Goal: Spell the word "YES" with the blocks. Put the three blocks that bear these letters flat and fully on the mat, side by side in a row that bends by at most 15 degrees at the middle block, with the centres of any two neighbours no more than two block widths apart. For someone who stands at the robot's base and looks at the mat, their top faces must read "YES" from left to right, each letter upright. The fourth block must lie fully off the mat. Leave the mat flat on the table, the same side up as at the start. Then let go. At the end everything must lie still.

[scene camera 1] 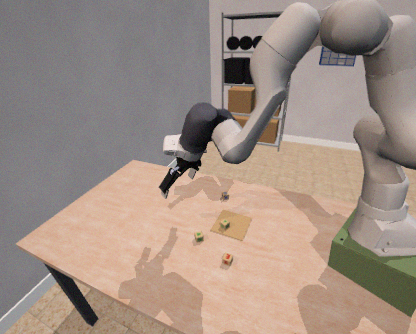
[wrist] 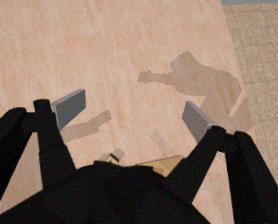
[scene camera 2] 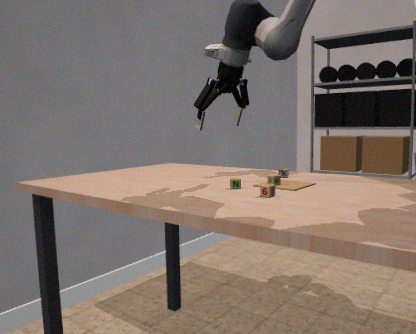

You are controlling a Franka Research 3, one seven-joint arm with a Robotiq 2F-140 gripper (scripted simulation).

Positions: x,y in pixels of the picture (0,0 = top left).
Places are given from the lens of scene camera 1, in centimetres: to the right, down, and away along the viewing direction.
tan mat [scene camera 1: 239,224]: 14, 25, 93
